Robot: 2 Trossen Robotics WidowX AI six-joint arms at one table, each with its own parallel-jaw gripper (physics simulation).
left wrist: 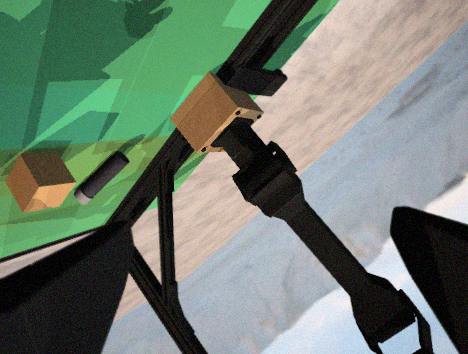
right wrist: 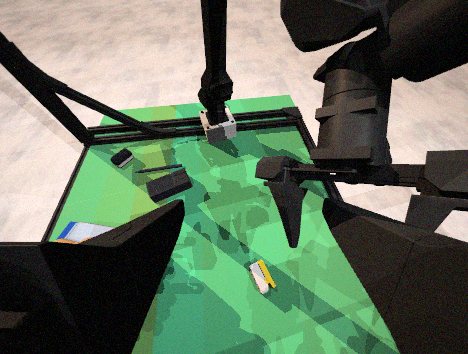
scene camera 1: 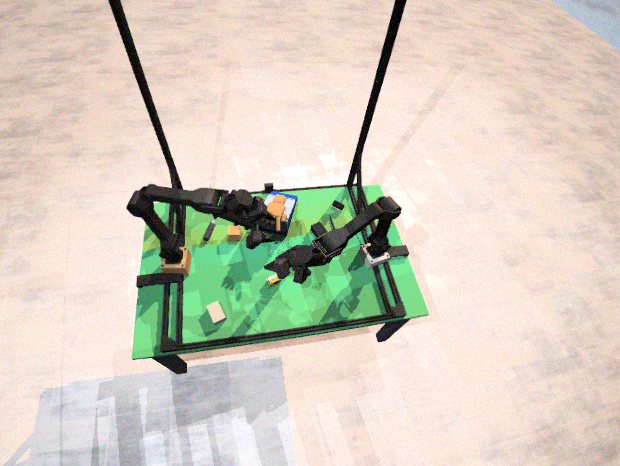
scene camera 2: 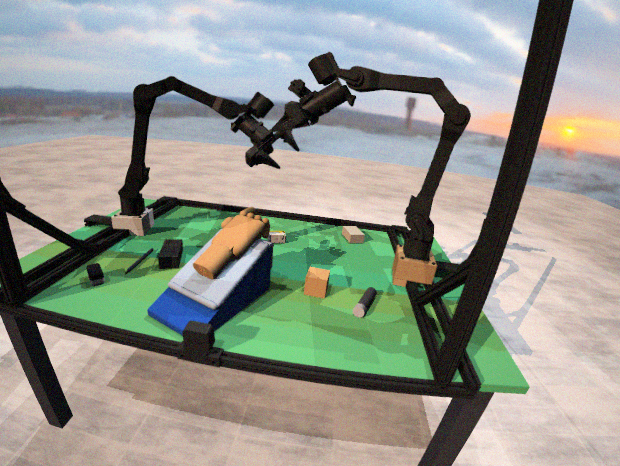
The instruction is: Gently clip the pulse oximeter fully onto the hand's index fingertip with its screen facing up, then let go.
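Pixels of known places: left gripper, fingertip midpoint: [left wrist: 262, 227] [right wrist: 335, 263] [scene camera 1: 270, 263] [scene camera 2: 289, 159]; right gripper, fingertip midpoint: [right wrist: 253, 205] [scene camera 1: 275, 229] [scene camera 2: 277, 129]; left arm's base, link origin: [right wrist: 217, 117] [scene camera 1: 375, 251] [scene camera 2: 132, 212]; right arm's base, link origin: [left wrist: 232, 132] [scene camera 1: 174, 257] [scene camera 2: 416, 254].
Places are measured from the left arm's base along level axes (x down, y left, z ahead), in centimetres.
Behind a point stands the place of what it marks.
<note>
The small white and yellow pulse oximeter [scene camera 1: 272, 280] @[x 2.6, y -3.5, z 48.0 cm] [scene camera 2: 277, 237] @[x 3.7, y -5.9, z 47.4 cm] [right wrist: 262, 276] @[x 2.8, y -4.2, z 47.3 cm] lies on the green table, apart from the hand; its screen cannot be made out. The tan hand [scene camera 1: 276, 206] @[x -8.2, y -32.4, z 36.1 cm] [scene camera 2: 233, 240] @[x -7.6, y -34.7, z 37.0 cm] rests palm-side unclear on a sloped blue and white support [scene camera 2: 245, 295] @[x 2.7, y -39.8, z 40.0 cm]. My left gripper [scene camera 1: 284, 275] [left wrist: 262, 227] @[x -19.9, y -0.4, z 49.7 cm] is open and empty, high above the table near the oximeter in scene camera 1. My right gripper [scene camera 1: 273, 229] @[x -28.9, y -7.6, z 45.2 cm] [right wrist: 253, 205] @[x -28.9, y -7.6, z 45.2 cm] is open and empty, also high up. The two grippers overlap in scene camera 2. The index fingertip is hard to single out.
An orange block [scene camera 1: 234, 232] @[x 0.9, y -31.1, z 56.7 cm] [scene camera 2: 316, 282] @[x 1.9, y -34.8, z 55.8 cm] [left wrist: 40, 182] @[x 1.5, y -29.4, z 55.2 cm], a dark cylinder [scene camera 1: 209, 230] @[x 3.4, y -37.6, z 67.1 cm] [scene camera 2: 364, 302] @[x 3.3, y -40.6, z 66.0 cm] [left wrist: 101, 177] @[x 4.0, y -37.3, z 66.4 cm] and a cream block [scene camera 1: 216, 311] @[x 2.9, y 1.7, z 73.3 cm] [scene camera 2: 353, 234] @[x 2.9, y -2.3, z 72.6 cm] lie on the table. A black box [scene camera 2: 170, 253] @[x 2.5, y -22.6, z 19.1 cm] [right wrist: 169, 185] @[x 2.4, y -19.0, z 19.6 cm], a pen [scene camera 2: 139, 260] @[x 5.2, y -22.3, z 10.4 cm] and a small black block [scene camera 2: 94, 274] @[x 2.9, y -34.4, z 4.5 cm] [right wrist: 122, 158] @[x 3.1, y -31.4, z 4.7 cm] lie beyond the support.
</note>
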